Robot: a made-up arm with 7 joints. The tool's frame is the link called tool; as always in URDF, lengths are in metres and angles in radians. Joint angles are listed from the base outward.
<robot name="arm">
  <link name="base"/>
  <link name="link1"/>
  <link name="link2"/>
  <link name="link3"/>
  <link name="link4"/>
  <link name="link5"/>
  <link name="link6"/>
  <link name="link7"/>
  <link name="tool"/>
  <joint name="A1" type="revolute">
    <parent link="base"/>
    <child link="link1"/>
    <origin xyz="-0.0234 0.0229 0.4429" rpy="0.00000 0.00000 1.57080"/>
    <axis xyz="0 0 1"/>
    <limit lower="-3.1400" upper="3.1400"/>
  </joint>
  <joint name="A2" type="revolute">
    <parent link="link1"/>
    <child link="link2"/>
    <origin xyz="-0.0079 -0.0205 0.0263" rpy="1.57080 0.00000 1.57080"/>
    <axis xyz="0 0 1"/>
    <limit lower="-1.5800" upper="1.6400"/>
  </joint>
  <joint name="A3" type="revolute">
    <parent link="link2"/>
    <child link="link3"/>
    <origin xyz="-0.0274 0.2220 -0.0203" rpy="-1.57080 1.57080 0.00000"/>
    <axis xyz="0 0 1"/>
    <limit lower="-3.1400" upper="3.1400"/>
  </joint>
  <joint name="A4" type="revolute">
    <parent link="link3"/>
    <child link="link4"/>
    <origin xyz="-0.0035 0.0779 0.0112" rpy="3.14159 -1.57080 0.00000"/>
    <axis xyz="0 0 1"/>
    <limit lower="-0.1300" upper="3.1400"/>
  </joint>
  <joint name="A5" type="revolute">
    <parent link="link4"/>
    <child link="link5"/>
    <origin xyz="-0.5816 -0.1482 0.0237" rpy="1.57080 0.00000 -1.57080"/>
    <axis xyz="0 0 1"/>
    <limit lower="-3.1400" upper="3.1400"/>
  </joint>
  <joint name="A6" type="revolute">
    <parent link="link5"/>
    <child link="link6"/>
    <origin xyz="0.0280 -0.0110 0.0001" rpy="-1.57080 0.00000 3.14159"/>
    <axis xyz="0 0 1"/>
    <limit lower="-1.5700" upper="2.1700"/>
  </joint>
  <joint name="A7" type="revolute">
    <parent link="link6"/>
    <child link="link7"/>
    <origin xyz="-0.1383 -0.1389 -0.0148" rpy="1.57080 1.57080 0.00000"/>
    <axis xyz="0 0 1"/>
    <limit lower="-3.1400" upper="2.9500"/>
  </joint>
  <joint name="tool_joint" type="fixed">
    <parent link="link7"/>
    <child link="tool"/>
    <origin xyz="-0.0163 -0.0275 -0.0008" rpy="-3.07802 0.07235 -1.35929"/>
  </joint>
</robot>
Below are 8 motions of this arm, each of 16 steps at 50 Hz.
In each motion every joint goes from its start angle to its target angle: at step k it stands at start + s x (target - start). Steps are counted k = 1, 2, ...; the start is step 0. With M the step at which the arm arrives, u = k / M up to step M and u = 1 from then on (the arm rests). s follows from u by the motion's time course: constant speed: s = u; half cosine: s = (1 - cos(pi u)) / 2; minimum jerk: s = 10 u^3 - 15 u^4 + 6 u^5.
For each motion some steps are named. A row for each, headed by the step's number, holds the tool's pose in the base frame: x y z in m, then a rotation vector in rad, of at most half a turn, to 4 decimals.
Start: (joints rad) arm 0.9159 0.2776 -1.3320 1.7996 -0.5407 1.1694 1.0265
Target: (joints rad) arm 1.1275 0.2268 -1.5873 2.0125 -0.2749 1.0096 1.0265
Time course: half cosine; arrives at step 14
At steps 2, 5, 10, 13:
2: 0.8359 -0.2208 0.9519 -0.5467 -1.0117 -1.3184
5: 0.8164 -0.2052 1.0076 -0.4372 -1.0897 -1.3317
10: 0.7568 -0.1714 1.1279 -0.1841 -1.2622 -1.3425
13: 0.7325 -0.1609 1.1654 -0.0987 -1.3179 -1.3404

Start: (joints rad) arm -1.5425 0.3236 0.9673 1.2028 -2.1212 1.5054 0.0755
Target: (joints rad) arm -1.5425 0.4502 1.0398 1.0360 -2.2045 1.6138 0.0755
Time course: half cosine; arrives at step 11
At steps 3, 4, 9, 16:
3: 0.6084 -0.5793 0.3816 -1.6016 0.4077 0.0889
4: 0.6096 -0.5676 0.3627 -1.5931 0.4125 0.1109
9: 0.6121 -0.4984 0.2722 -1.5532 0.4260 0.2264
16: 0.6120 -0.4888 0.2618 -1.5487 0.4264 0.2410

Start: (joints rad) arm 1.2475 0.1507 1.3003 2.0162 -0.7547 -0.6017 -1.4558
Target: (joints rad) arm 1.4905 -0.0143 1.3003 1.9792 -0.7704 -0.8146 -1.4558
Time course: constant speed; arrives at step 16
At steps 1, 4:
1: -0.4619 0.3249 1.2139 -0.9964 2.1710 -0.4993
4: -0.4792 0.2789 1.2124 -1.0378 2.1368 -0.4048

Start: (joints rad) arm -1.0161 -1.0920 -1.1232 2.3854 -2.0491 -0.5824 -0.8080
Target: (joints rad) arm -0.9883 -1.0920 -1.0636 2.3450 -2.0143 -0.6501 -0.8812
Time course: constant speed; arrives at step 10
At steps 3, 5, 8, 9, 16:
3: -0.5702 0.1607 1.1396 -2.2411 1.3628 -0.2416
5: -0.5643 0.1544 1.1426 -2.2558 1.3584 -0.2079
8: -0.5553 0.1454 1.1469 -2.2779 1.3521 -0.1574
9: -0.5523 0.1424 1.1484 -2.2853 1.3501 -0.1406
16: -0.5492 0.1396 1.1498 -2.2927 1.3482 -0.1238

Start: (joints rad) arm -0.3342 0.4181 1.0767 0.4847 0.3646 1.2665 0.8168
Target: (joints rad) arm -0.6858 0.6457 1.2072 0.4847 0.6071 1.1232 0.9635
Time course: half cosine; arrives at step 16
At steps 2, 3, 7, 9, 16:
2: 0.2262 0.3913 -0.0290 -0.3394 1.0529 -0.4097
3: 0.2265 0.3922 -0.0289 -0.3266 1.0660 -0.4314
7: 0.2313 0.3997 -0.0254 -0.2378 1.1560 -0.5817
9: 0.2368 0.4050 -0.0209 -0.1824 1.2113 -0.6737
16: 0.2548 0.4162 -0.0065 -0.0661 1.3268 -0.8615

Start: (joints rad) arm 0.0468 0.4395 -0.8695 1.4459 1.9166 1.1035 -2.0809
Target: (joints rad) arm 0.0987 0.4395 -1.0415 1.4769 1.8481 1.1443 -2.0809
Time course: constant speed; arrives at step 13
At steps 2, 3, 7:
2: 0.6792 -0.6081 0.5167 0.2301 -1.4376 0.1915
3: 0.6754 -0.6120 0.5218 0.2208 -1.4354 0.1961
7: 0.6596 -0.6269 0.5427 0.1839 -1.4261 0.2142

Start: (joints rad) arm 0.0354 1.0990 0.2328 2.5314 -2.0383 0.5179 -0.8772
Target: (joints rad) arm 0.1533 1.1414 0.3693 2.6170 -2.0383 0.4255 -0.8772
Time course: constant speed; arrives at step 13
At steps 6, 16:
6: 0.9958 0.2585 0.4963 -1.7238 -0.4033 1.7474
16: 0.9660 0.3461 0.5182 -1.6788 -0.5876 1.7966

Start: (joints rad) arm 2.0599 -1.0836 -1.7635 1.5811 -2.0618 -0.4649 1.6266
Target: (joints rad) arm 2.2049 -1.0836 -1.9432 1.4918 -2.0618 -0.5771 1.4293
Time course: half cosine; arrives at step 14
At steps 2, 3, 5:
2: 0.7520 0.1989 0.6797 1.2783 -1.2058 -0.0618
3: 0.7500 0.2053 0.6716 1.2766 -1.1967 -0.0459
5: 0.7434 0.2238 0.6479 1.2725 -1.1705 0.0005

